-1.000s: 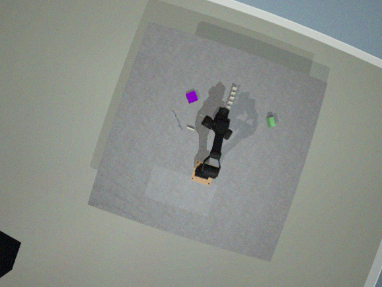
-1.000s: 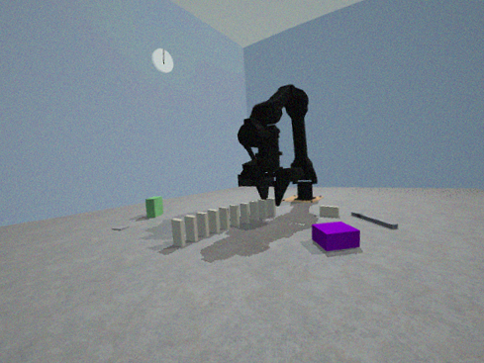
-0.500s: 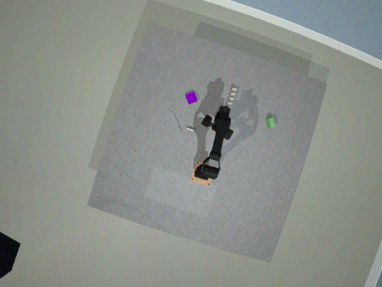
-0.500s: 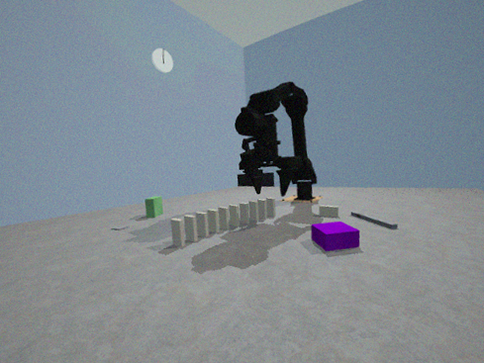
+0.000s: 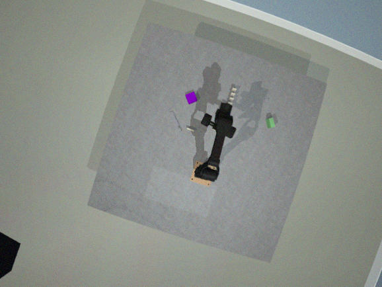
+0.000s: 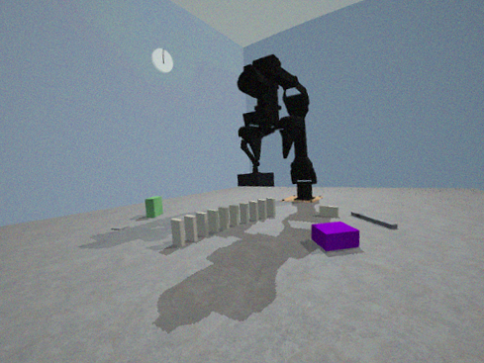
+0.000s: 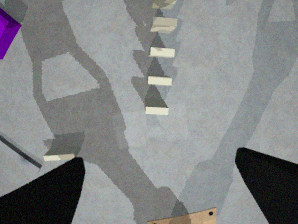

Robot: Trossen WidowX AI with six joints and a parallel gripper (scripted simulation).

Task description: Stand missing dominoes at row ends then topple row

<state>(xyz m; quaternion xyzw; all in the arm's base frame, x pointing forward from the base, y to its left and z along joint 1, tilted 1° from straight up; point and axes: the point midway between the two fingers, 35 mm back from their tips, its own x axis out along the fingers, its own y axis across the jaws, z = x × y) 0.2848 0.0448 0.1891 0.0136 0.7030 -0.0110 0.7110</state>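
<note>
Now: the thin rod 60 mm behind my gripper tip, 240 mm to the left of it and 150 mm below it. Also, from my gripper tip: flat grey piece (320 mm ahead, 250 mm to the right, 150 mm below).
</note>
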